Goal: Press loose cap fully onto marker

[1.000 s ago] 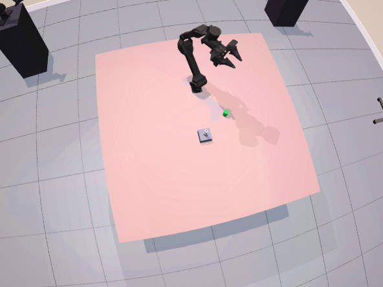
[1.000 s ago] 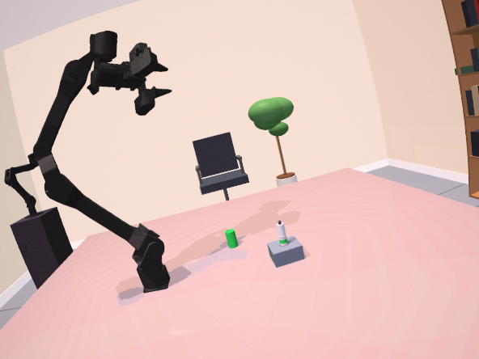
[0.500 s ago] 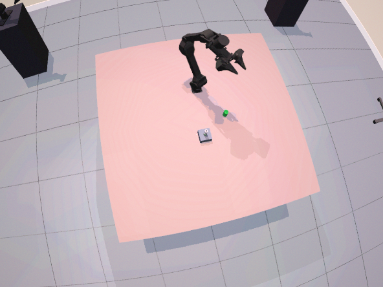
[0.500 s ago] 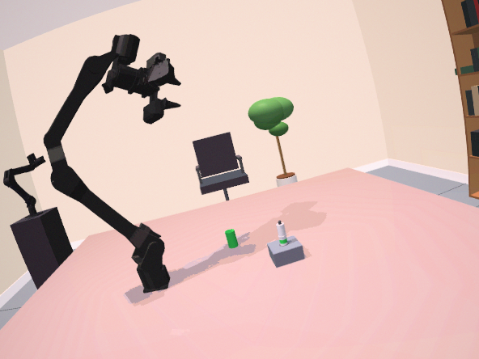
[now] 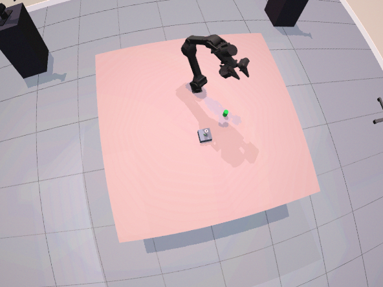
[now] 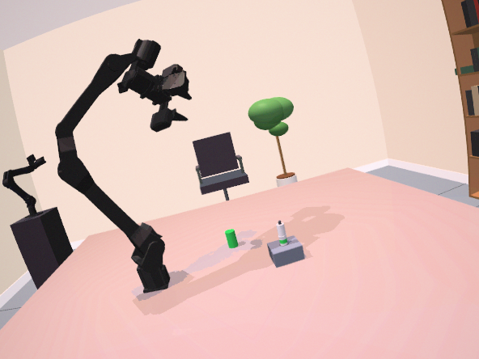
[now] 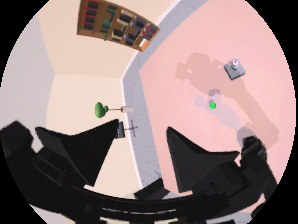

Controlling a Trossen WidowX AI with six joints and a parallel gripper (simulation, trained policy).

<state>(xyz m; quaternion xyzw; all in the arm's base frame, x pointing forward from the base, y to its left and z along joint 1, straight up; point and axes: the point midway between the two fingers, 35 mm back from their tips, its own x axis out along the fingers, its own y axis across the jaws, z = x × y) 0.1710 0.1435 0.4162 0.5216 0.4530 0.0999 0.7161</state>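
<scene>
My gripper tip is now 2 cm short of the green cap, 4 cm to the left of it and 37 cm above it. Also, from my gripper tip: grey holder block: 14 cm ahead, 20 cm to the right, 38 cm below.
</scene>
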